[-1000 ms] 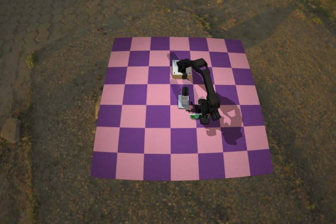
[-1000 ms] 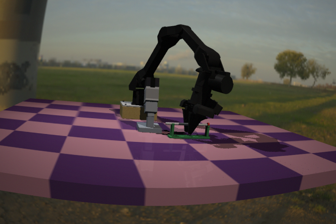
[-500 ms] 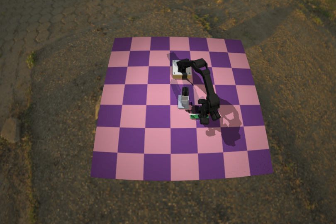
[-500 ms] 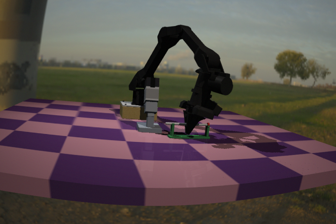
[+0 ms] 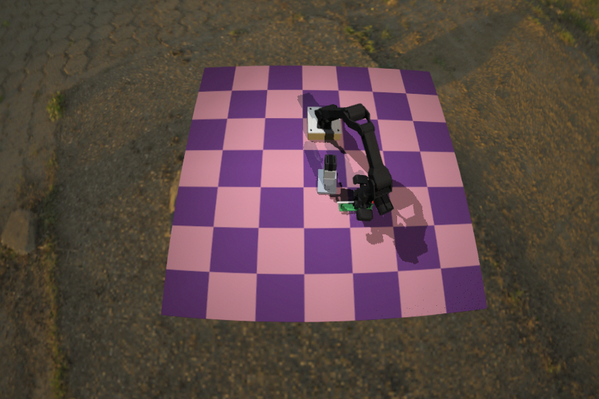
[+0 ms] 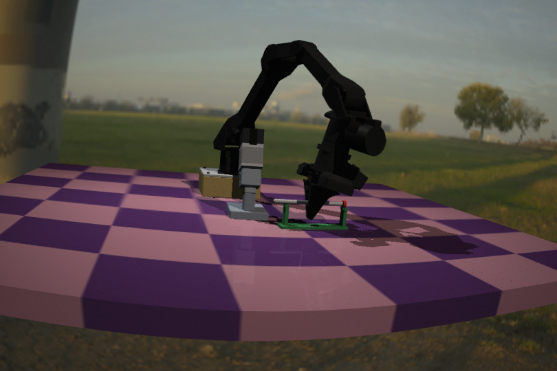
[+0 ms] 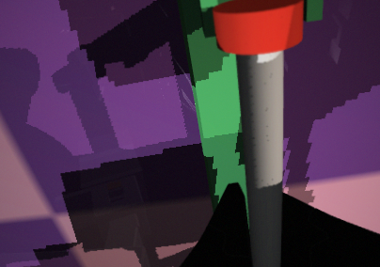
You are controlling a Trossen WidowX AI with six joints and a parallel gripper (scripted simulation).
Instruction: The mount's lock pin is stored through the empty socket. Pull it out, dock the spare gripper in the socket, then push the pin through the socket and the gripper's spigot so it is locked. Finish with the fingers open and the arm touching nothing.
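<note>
My gripper tip is 10 mm to the right of the green rack and 10 mm below it. Round my gripper tip: spare gripper (100 mm behind, 120 mm to the right, 110 mm above); grey mount (100 mm behind, 110 mm to the right, 30 mm above).
</note>
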